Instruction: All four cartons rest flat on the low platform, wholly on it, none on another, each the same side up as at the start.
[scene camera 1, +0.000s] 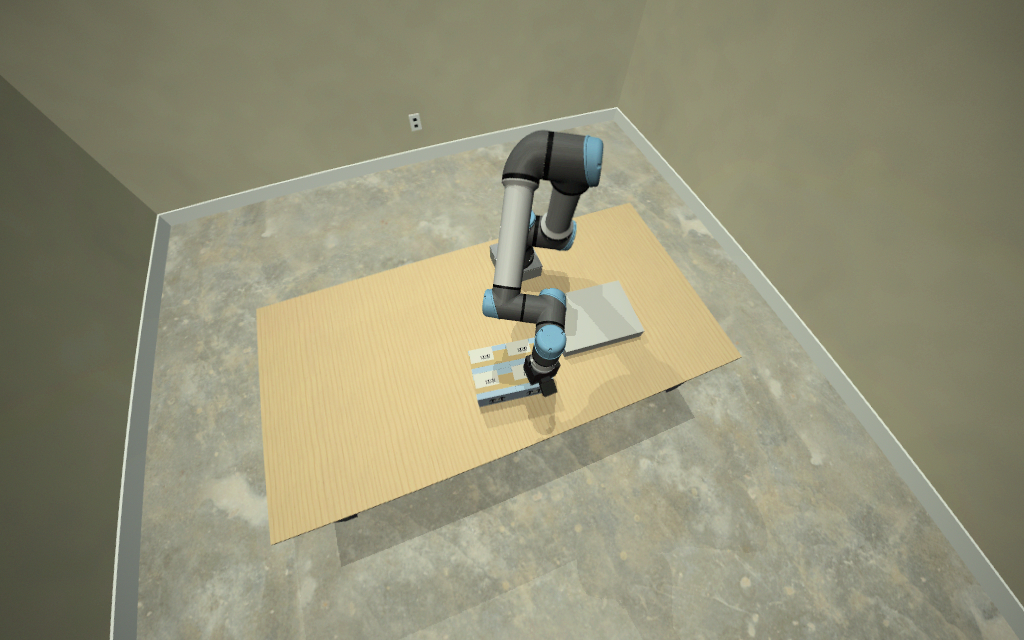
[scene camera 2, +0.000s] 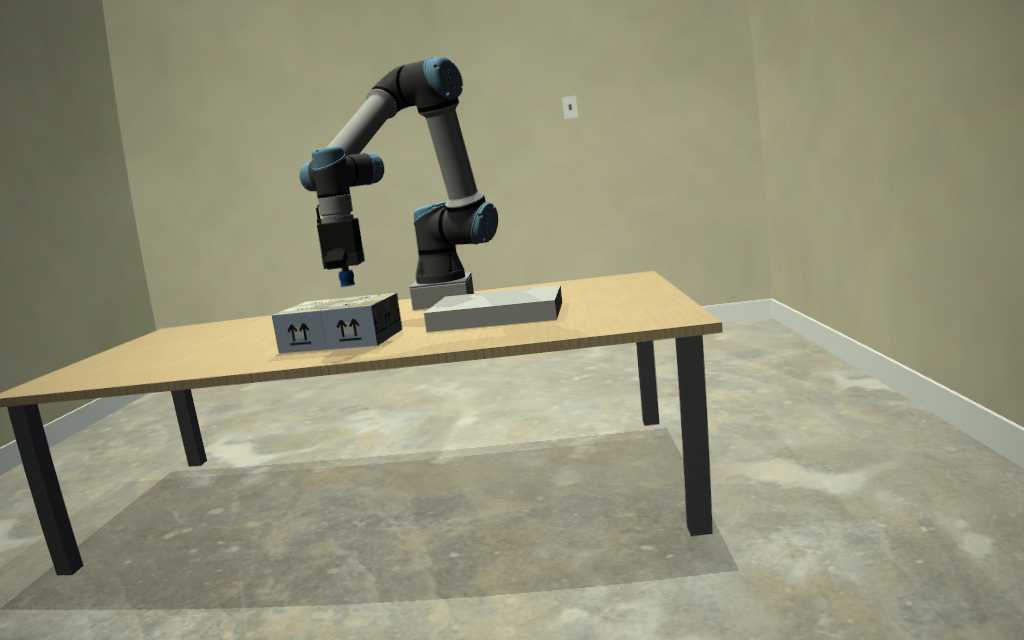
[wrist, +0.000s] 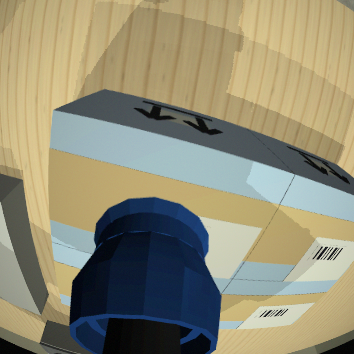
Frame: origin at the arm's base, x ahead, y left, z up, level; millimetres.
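Where they show: end effector, tool point: (scene camera 2: 347, 285) (wrist: 150, 247); arm's base, origin of the base link: (scene camera 2: 440, 279).
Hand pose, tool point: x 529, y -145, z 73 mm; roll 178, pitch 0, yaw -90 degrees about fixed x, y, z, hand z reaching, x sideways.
Each offset is from my tool point to the centre of the thing. Level surfaces: height alone.
Four cartons stand in a two-by-two block on the table, left of the low grey platform {dz -122, dx -174, dy +328 mm} (scene camera 1: 613, 320) (scene camera 2: 494, 312) (wrist: 25, 245). The near-left carton {dz -98, dx -46, dy -132 mm} (scene camera 1: 487, 379) (scene camera 2: 296, 333) (wrist: 300, 227) and near-right carton {dz -98, dx -25, dy -3 mm} (scene camera 2: 348, 329) (wrist: 100, 175) show upward arrows on their front sides in scene camera 2. The far-left carton {dz -98, dx -134, dy -118 mm} (scene camera 1: 481, 354) (wrist: 240, 305) and far-right carton {dz -98, dx -113, dy +11 mm} (scene camera 1: 518, 347) stand behind them. My suction cup (scene camera 2: 346, 278) (wrist: 151, 217) hangs a little above the block with a gap beneath and holds nothing. In the wrist view it covers part of the near-right carton's top.
The arm's grey base block (scene camera 1: 531, 271) (scene camera 2: 441, 293) stands on the table {dz -146 mm} (scene camera 1: 362, 377) (scene camera 2: 604, 301) behind the cartons and platform. The table's front edge runs in front of the carton block.
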